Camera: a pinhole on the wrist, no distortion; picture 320 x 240 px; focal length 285.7 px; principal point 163.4 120.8 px. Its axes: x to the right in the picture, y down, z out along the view. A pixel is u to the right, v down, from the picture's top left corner.
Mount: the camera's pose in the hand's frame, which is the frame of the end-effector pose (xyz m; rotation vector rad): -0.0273 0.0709 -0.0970 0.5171 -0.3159 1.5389
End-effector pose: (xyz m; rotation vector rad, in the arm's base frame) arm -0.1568 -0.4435 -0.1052 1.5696 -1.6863 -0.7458
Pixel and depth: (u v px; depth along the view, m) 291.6 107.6 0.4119
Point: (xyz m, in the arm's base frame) -0.4514 -0.5060 -0.2838
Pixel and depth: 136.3 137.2 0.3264
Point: -0.2219 -0.4582 -0.3018
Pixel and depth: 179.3 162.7 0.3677
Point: -0.2873 -0.4311 -0.3256
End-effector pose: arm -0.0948 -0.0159 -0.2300 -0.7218 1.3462 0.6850
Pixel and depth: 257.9 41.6 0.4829
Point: 0.1756 0.2719 -0.3655
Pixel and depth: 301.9 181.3 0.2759
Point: -0.0058 0.1791 -0.1680
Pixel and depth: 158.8 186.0 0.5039
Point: 0.2589 0.1349 -0.1109
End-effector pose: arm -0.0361 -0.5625 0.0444 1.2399 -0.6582 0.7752
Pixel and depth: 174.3 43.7 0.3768
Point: 0.1121 -0.7734 0.1285
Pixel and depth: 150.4 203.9 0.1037
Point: -0.0726 -0.5605 0.0151
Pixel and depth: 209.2 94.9 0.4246
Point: 0.0621 -0.8531 0.1112
